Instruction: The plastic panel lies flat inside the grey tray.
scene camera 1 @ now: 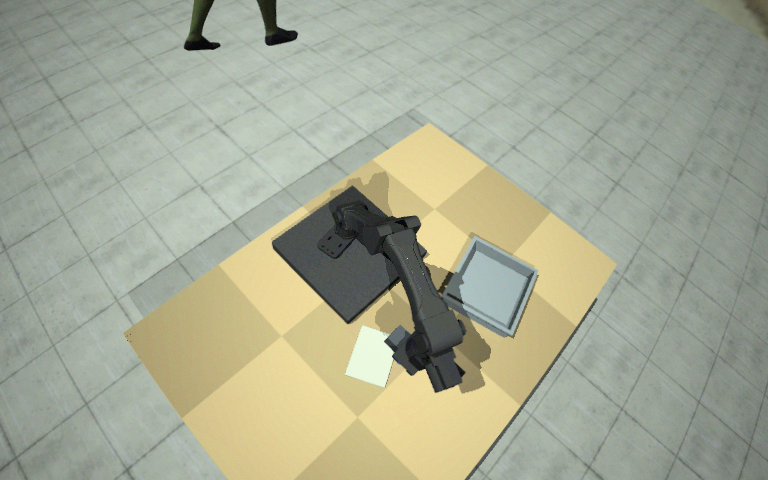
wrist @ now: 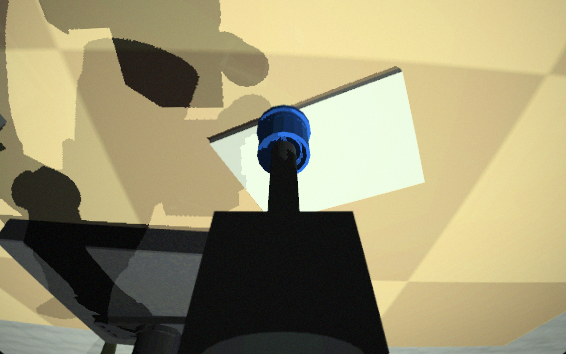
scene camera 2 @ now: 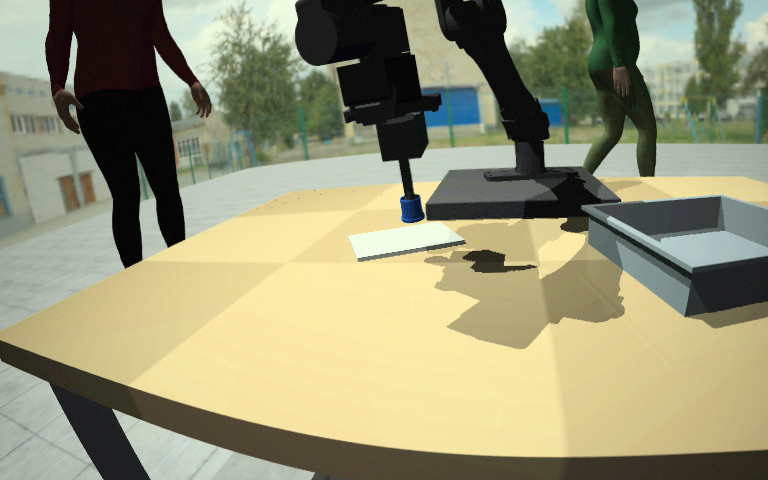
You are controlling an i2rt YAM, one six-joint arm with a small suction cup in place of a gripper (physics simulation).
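Pixels of known places: end effector, tool point: (wrist: 283, 129) (scene camera 2: 413, 218); arm's base, origin of the base link: (scene camera 1: 346, 231) (wrist: 162, 325) (scene camera 2: 530, 176).
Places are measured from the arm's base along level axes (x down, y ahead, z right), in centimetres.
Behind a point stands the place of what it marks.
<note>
The plastic panel (scene camera 1: 367, 361) @[x 2.9, y 28.2, z 27.9 cm] (scene camera 2: 399, 242) @[x 2.9, y 30.6, z 26.0 cm] (wrist: 365, 140) @[x 2.9, y 30.4, z 28.9 cm], a thin pale rectangle, lies flat on the table, outside the tray. The grey tray (scene camera 1: 498, 283) @[x 3.2, y 46.9, z -15.6 cm] (scene camera 2: 645, 271) @[x 2.0, y 49.3, z -0.2 cm] stands apart from it, to its right in both scene views, and its visible floor is bare. My gripper, a blue suction cup (scene camera 2: 412, 219) (wrist: 283, 135) @[x -1.5, y 35.3, z 23.5 cm], points down above the panel's tray-side part, with a gap below it in scene camera 2. It carries nothing and counts as open. In scene camera 1 the arm hides the cup and covers a little of the panel's right edge.
The arm's dark base plate (scene camera 1: 339, 283) @[x 0.3, y 9.1, z 15.1 cm] (scene camera 2: 481, 210) @[x 2.1, y 19.3, z 13.4 cm] (wrist: 160, 270) @[x 0.5, y 16.6, z 7.2 cm] lies behind the panel in scene camera 2. The tray's raised walls stand beside the arm. Two people (scene camera 2: 121, 141) (scene camera 2: 617, 73) stand beyond the table. The arm's shadow falls between panel and tray.
</note>
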